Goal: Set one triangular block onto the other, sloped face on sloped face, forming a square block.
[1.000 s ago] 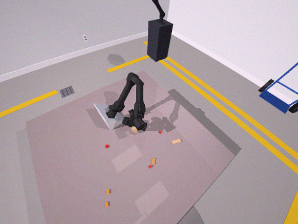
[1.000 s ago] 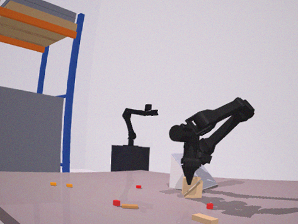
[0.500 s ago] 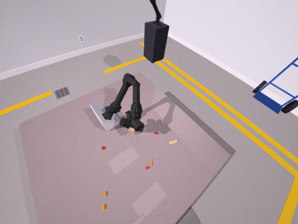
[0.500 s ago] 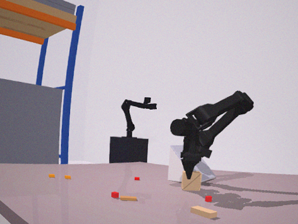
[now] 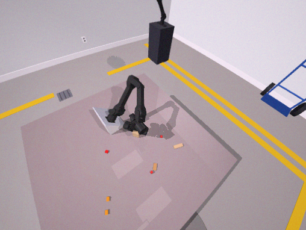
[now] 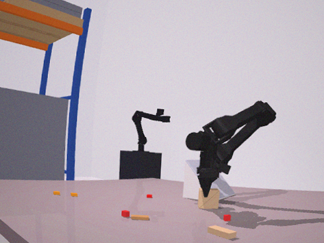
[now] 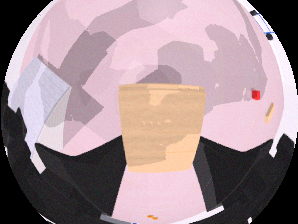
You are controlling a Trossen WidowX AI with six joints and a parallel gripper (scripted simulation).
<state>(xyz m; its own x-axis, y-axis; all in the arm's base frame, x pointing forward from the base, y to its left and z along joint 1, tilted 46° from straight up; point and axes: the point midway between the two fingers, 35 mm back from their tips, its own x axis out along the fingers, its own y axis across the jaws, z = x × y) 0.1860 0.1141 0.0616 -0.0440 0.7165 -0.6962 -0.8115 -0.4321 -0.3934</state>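
Right now the tan triangular block is 10 mm above my gripper tip.
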